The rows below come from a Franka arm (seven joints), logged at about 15 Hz.
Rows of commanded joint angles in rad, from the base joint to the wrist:
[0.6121, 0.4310, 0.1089, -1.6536, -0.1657, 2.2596, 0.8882]
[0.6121, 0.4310, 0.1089, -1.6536, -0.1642, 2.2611, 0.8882]
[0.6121, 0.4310, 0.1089, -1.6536, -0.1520, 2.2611, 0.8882]
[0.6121, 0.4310, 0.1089, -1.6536, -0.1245, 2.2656, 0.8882]
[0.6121, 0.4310, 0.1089, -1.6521, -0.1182, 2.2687, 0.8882]
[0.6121, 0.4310, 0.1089, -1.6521, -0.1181, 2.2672, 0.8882]
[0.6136, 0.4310, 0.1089, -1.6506, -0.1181, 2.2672, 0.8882]
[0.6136, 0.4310, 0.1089, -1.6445, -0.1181, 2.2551, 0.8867]
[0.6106, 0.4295, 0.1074, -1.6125, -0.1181, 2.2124, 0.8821]
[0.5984, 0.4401, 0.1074, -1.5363, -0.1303, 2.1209, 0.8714]
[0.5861, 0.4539, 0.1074, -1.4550, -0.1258, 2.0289, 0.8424]
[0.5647, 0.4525, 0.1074, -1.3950, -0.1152, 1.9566, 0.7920]
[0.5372, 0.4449, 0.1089, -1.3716, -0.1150, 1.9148, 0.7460]
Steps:
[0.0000, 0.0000, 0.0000, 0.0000, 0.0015, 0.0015, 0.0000]
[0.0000, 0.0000, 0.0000, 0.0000, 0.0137, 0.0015, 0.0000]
[0.0000, 0.0000, 0.0000, 0.0000, 0.0412, 0.0060, 0.0000]
[0.0000, 0.0000, 0.0000, 0.0015, 0.0475, 0.0091, 0.0000]
[0.0000, 0.0000, 0.0000, 0.0015, 0.0476, 0.0076, 0.0000]
[0.0015, 0.0000, 0.0000, 0.0030, 0.0476, 0.0076, 0.0000]
[0.0015, 0.0000, 0.0000, 0.0091, 0.0476, -0.0045, -0.0015]
[-0.0015, -0.0015, -0.0015, 0.0411, 0.0476, -0.0472, -0.0061]
[-0.0137, 0.0091, -0.0015, 0.1173, 0.0354, -0.1387, -0.0168]
[-0.0260, 0.0229, -0.0015, 0.1986, 0.0399, -0.2307, -0.0458]
[-0.0474, 0.0215, -0.0015, 0.2586, 0.0505, -0.3030, -0.0962]
[-0.0749, 0.0139, 0.0000, 0.2820, 0.0507, -0.3448, -0.1422]

